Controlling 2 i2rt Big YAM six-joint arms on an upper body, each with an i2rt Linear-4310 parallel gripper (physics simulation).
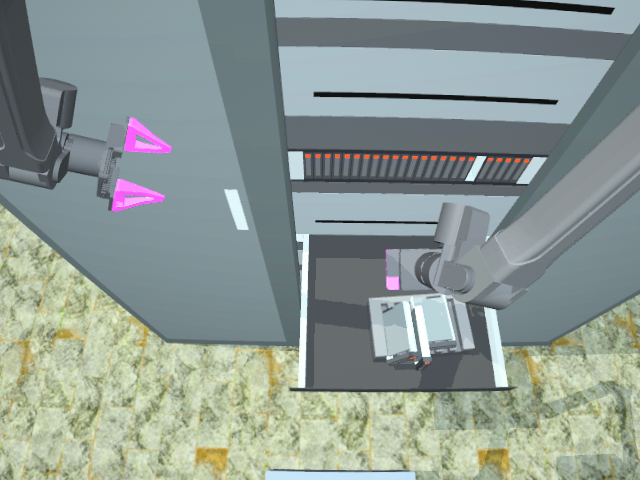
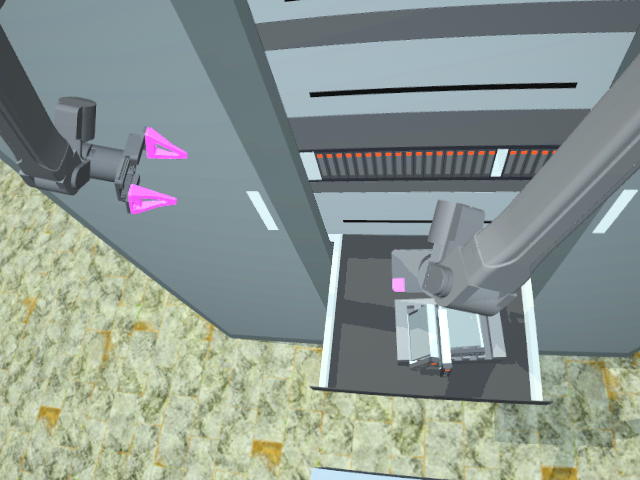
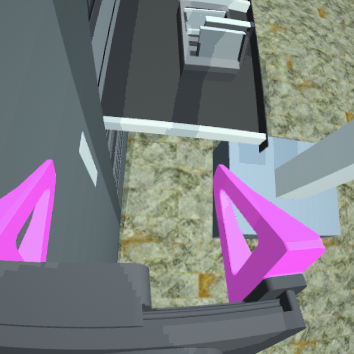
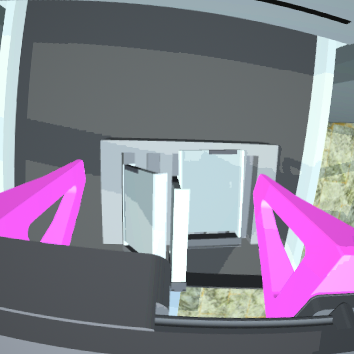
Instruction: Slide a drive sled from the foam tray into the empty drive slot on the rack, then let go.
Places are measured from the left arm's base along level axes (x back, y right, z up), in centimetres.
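Pixels of known places: left gripper, fingertip midpoint: point(image 1: 167, 173) point(image 2: 182, 177) point(image 3: 136, 169); right gripper, fingertip midpoint: point(image 4: 170, 175).
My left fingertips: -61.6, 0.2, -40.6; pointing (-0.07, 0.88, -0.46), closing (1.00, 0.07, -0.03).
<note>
Behind a point stands the place of what it marks, as x, y, z.
The pale foam tray point(image 1: 377, 330) @(-45.8, 37.8, -74.7) point(image 2: 402, 338) @(-44.7, 38.0, -74.7) point(image 4: 111, 200) @(-45.9, 38.0, -74.6) holds a leaning drive sled point(image 1: 397, 330) @(-45.1, 41.6, -72.1) point(image 2: 419, 335) @(-44.9, 41.4, -72.5) point(image 3: 222, 44) @(-44.8, 41.5, -72.4) point(image 4: 140, 207) @(-46.3, 41.7, -71.9), a thin upright sled point(image 1: 421, 330) @(-44.2, 46.0, -69.2) point(image 2: 445, 341) @(-43.0, 46.3, -69.2) point(image 4: 180, 230) @(-45.0, 46.1, -69.1) and a flat-looking sled point(image 1: 434, 317) @(-48.5, 50.3, -73.9) point(image 2: 464, 328) @(-47.1, 50.5, -73.9) point(image 4: 212, 190) @(-48.5, 49.9, -73.9). The rack's drive row point(image 1: 387, 167) @(-70.1, 37.8, -49.6) point(image 2: 408, 164) @(-70.0, 38.8, -49.4) has orange-tipped sleds; a pale strip point(image 1: 475, 168) @(-72.1, 55.9, -51.8) point(image 2: 498, 162) @(-73.4, 55.7, -53.4) breaks it, and I cannot tell whether that is the empty slot. My right gripper point(image 1: 392, 269) point(image 2: 398, 279) point(image 4: 170, 175) @(-53.0, 43.7, -56.6) is open and empty, above the drawer behind the tray. My left gripper point(image 1: 168, 173) @(-61.6, 0.2, -40.6) point(image 2: 181, 178) @(-61.6, 0.2, -40.6) point(image 3: 136, 169) @(-61.6, 0.2, -40.6) is open and empty, at the left door.
The tray stands in a pulled-out dark drawer point(image 1: 403, 389) @(-33.7, 43.0, -76.7) point(image 2: 431, 395) @(-33.8, 44.1, -76.6) with pale side rails point(image 3: 185, 129) @(-52.0, 21.1, -77.1) point(image 4: 320, 125) @(-58.2, 64.6, -76.9). The large left door point(image 1: 129, 258) @(-68.1, -26.8, -87.7) point(image 2: 196, 258) @(-68.1, -21.1, -88.2) flanks the rack. A light-blue box point(image 1: 340, 475) @(-14.6, 33.2, -150.8) point(image 2: 372, 474) @(-15.7, 28.2, -154.9) point(image 3: 320, 215) @(36.7, 17.4, -150.8) stands in front of the drawer.
</note>
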